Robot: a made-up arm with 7 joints.
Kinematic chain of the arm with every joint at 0, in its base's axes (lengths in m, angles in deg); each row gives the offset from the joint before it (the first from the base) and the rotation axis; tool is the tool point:
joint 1: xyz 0 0 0.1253 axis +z
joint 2: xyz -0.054 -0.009 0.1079 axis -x
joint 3: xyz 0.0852 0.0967 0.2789 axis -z
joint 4: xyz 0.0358 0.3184 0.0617 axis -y
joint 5: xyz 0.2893 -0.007 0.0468 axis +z
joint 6: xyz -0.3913 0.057 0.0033 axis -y
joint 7: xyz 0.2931 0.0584 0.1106 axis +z
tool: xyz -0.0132 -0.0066 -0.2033
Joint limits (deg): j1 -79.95..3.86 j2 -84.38..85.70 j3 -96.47..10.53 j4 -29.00..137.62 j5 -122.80..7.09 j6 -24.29..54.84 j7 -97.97..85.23
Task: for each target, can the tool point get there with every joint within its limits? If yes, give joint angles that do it. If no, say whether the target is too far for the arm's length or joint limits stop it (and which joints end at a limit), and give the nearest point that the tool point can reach.
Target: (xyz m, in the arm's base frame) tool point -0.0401 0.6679 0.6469
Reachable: yes | joints -42.52 37.18 -67.57 95.22 -47.51 43.84 -44.74
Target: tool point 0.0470 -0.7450 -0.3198
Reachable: no: joint limits stop it (at a limit: joint 1, joint 2, joint 3, joint 6) | nearest point 0.1501 -0.5068 -0.1997 | short by 0.286 m
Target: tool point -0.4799 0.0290 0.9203
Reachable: yes | joints -31.47 -46.34 -84.24 71.14 -56.41 -4.60 -71.17
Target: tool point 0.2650 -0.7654 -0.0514
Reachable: no: joint limits stop it (at a limit: joint 1, joint 2, joint 3, joint 5, joint 6, joint 7) | nearest point 0.3028 -0.5697 -0.1285 | short by 0.214 m
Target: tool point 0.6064 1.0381 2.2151
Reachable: no: too far | nearest point 0.2588 0.4430 1.0879 | short by 1.321 m
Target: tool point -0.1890 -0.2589 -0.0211
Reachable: no: joint limits stop it (at a limit: joint 1, joint 2, joint 3, joint 4, joint 5, joint 6, joint 7) | nearest point -0.3160 -0.2998 0.0868 | short by 0.172 m
